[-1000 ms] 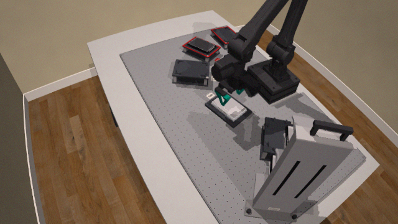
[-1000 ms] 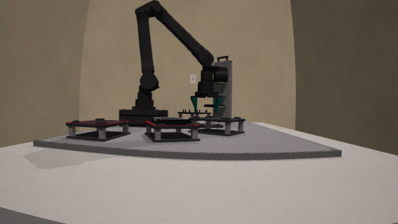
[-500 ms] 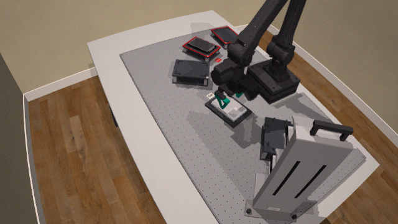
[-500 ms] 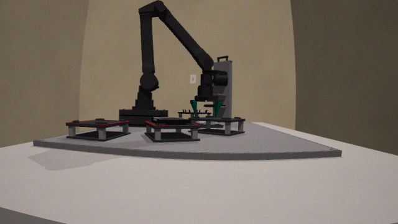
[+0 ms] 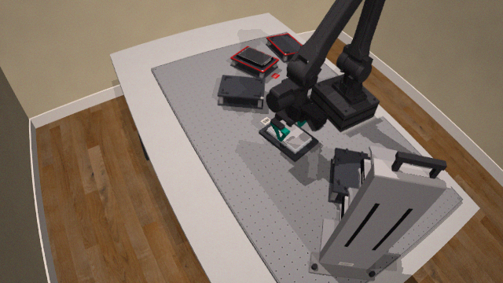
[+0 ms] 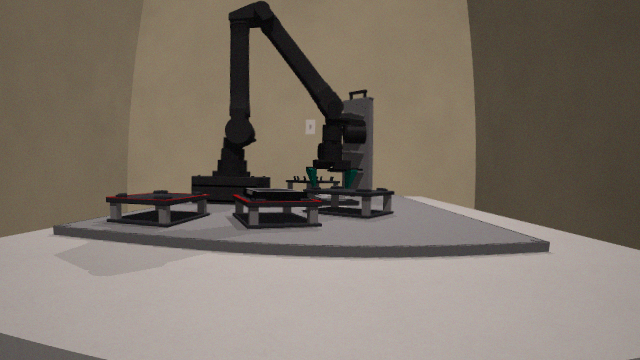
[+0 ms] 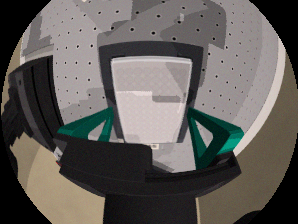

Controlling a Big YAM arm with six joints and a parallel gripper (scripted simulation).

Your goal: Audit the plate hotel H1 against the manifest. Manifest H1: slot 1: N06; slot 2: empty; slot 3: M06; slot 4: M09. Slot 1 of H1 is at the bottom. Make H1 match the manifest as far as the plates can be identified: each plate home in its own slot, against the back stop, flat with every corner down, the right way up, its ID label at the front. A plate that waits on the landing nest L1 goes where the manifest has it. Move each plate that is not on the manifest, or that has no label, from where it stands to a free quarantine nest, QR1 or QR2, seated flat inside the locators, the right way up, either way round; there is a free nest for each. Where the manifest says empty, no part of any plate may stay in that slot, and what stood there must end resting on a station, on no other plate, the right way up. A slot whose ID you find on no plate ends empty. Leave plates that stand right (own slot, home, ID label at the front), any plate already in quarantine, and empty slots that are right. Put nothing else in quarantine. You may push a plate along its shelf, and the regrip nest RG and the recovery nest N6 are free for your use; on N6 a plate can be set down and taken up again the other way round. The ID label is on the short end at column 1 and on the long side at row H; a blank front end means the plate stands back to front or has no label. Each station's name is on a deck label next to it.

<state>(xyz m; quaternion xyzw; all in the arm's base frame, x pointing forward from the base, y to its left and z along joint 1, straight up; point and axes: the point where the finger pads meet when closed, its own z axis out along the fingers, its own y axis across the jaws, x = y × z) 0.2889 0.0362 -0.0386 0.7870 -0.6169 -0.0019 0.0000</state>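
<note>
Now: the white plate 10 mm below my hand. Round my hand: H1 deck label (410 mm to the left, 50 mm behind, 30 mm below); plate hotel H1 (440 mm to the left, 170 mm above, 110 mm ahead); red-rimmed quarantine nest (450 mm to the right, 290 mm behind).
</note>
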